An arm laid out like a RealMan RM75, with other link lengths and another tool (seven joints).
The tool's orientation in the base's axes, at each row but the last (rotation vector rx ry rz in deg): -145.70 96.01 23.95; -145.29 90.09 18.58; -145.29 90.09 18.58; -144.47 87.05 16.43; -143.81 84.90 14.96; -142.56 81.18 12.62; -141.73 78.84 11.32; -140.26 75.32 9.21
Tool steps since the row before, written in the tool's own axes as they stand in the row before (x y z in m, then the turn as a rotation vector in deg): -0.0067 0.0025 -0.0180 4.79 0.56 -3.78; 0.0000 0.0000 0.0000 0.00 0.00 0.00; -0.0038 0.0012 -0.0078 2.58 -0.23 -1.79; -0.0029 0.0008 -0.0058 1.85 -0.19 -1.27; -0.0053 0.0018 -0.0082 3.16 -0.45 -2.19; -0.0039 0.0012 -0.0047 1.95 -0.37 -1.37; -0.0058 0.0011 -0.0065 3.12 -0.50 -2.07; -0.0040 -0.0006 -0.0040 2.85 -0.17 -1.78
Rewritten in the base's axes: -0.0014 0.0013 0.0193 1.97 -5.27 2.43; 0.0000 0.0000 0.0000 0.00 0.00 0.00; -0.0019 0.0010 0.0085 1.51 -2.54 1.07; -0.0016 0.0006 0.0063 1.10 -1.81 0.76; -0.0038 0.0014 0.0091 2.00 -3.04 1.33; -0.0030 0.0012 0.0053 1.31 -1.84 0.85; -0.0042 0.0020 0.0075 2.03 -2.94 1.23; -0.0020 0.0020 0.0049 1.62 -2.79 0.95
